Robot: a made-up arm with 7 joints.
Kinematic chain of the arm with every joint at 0, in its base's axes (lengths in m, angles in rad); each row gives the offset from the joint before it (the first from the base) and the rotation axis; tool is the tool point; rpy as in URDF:
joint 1: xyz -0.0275 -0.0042 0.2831 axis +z
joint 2: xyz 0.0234 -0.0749 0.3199 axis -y
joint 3: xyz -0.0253 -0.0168 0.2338 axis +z
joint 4: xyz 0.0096 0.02 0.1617 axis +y
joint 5: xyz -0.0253 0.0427 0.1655 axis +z
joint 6: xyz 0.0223 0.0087 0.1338 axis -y
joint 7: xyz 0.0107 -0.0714 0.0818 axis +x
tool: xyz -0.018 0.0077 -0.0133 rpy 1.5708 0 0
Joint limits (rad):
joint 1: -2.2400..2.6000
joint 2: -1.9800..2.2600
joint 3: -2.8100..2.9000
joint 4: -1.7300..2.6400
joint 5: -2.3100..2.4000
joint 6: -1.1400..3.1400
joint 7: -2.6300..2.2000
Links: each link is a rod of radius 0.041 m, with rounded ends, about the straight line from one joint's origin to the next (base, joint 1, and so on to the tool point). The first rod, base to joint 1, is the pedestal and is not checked.
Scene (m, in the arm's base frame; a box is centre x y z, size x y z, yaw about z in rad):
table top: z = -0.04
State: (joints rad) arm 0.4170 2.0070 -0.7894 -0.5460 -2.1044 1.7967 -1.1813
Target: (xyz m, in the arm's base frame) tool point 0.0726 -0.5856 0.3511
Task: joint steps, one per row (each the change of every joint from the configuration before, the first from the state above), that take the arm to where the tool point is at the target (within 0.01 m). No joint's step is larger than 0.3 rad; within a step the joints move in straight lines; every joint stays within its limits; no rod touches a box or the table.
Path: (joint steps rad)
1: 0.2828 0.0034 -0.0305 0.0881 -0.0178 0.0147 0.0056
2: 0.2827 0.0033 -0.0306 0.0881 -0.0178 0.0147 0.0057
3: 0.2828 0.0034 -0.0305 0.0881 -0.0178 0.0147 0.0056
4: 0.2828 0.0033 -0.0305 0.0881 -0.0178 0.0148 0.0057
5: 0.2827 0.0034 -0.0306 0.0881 -0.0178 0.0147 0.0056

